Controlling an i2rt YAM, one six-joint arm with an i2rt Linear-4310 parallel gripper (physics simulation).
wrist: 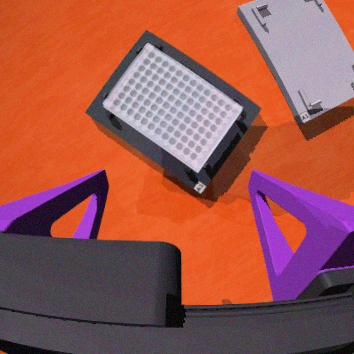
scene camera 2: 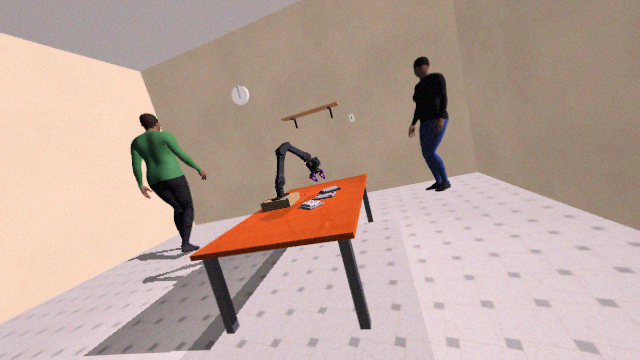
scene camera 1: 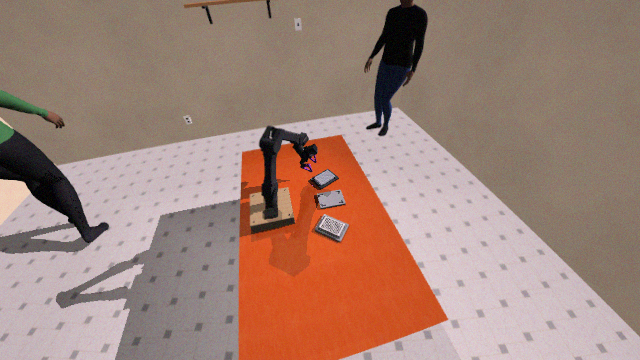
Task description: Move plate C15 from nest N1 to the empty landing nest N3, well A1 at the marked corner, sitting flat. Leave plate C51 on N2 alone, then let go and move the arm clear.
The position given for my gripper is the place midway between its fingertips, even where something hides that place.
Observation:
My gripper [wrist: 178, 177] is open and holds nothing. Also in view: a translucent well plate [wrist: 184, 114]. Further things: a dark grey nest [wrist: 198, 181] and a grey nest [wrist: 302, 51].

